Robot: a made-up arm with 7 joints.
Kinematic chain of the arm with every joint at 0, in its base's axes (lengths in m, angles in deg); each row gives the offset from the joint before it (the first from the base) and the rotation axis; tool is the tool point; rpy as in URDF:
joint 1: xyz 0 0 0.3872 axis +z
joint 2: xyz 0 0 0 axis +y
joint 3: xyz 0 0 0.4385 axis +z
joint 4: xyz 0.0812 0 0 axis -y
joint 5: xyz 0.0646 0 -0.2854 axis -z
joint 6: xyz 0 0 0 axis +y
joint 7: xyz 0.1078 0 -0.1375 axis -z
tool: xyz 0 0 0 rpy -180 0 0
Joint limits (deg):
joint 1: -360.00..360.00
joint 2: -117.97..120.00
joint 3: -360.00..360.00
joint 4: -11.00..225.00
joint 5: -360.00..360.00
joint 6: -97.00..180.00
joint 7: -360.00..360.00
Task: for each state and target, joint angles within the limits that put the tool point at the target. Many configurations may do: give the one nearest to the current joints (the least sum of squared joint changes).
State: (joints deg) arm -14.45 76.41 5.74 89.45 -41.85 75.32 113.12
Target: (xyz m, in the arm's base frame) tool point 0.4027 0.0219 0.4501
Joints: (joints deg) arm -2.37 19.78 18.31 60.11 -28.06 104.68 113.12
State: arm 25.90 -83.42 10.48 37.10 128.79 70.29 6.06
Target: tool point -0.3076 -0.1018 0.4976
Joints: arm 73.50 -117.97 29.04 14.66 110.98 99.44 6.06
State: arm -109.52 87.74 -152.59 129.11 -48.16 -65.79 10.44
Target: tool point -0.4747 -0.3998 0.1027
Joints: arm -125.33 116.96 -145.33 136.52 -57.80 -89.12 10.44
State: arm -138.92 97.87 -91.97 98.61 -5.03 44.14 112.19
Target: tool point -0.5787 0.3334 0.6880
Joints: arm -160.46 74.94 -109.05 92.11 -5.74 45.65 112.19
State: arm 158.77 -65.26 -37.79 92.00 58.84 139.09 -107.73
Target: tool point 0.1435 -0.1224 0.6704
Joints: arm 147.15 -79.51 -20.73 49.05 40.82 143.92 -107.73
